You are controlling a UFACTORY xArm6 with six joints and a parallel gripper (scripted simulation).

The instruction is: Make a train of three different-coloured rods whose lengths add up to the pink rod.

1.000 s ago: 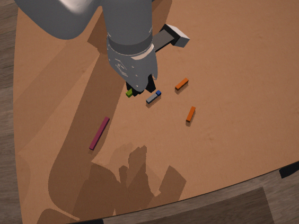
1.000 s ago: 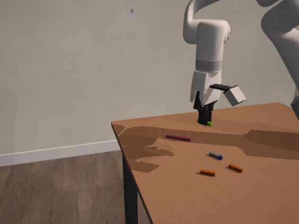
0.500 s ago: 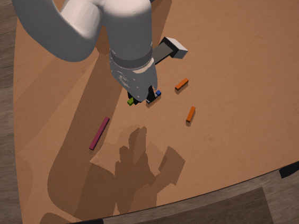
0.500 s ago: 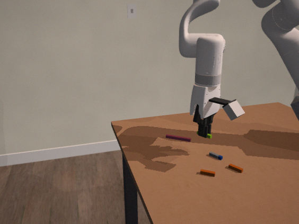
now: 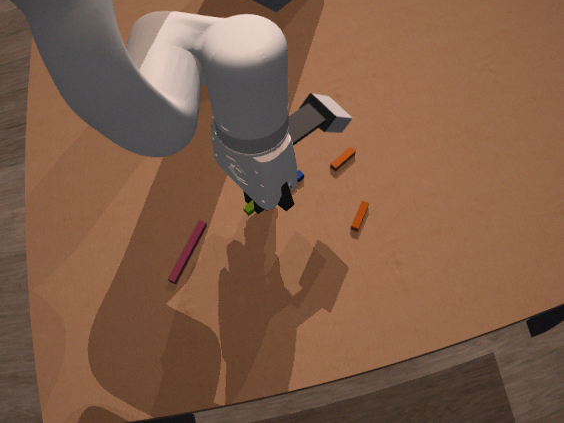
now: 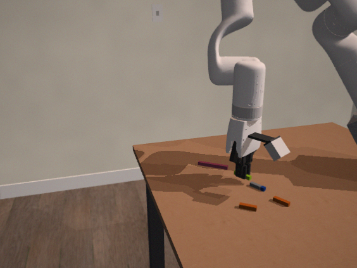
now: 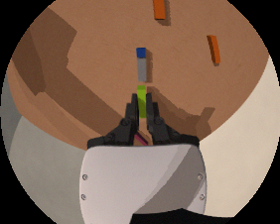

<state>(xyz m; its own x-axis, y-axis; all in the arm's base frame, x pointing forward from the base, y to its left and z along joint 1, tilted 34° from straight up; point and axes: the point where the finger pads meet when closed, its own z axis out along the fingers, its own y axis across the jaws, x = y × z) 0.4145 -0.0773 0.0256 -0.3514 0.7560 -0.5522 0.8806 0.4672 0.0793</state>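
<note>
The lime rod is 20 mm below my hand. Round my hand: grey rod (40 mm to the left, 30 mm below, 10 mm behind); pink rod (110 mm to the right, 30 mm below, 30 mm ahead); blue rod (60 mm to the left, 30 mm below, 20 mm behind).
</note>
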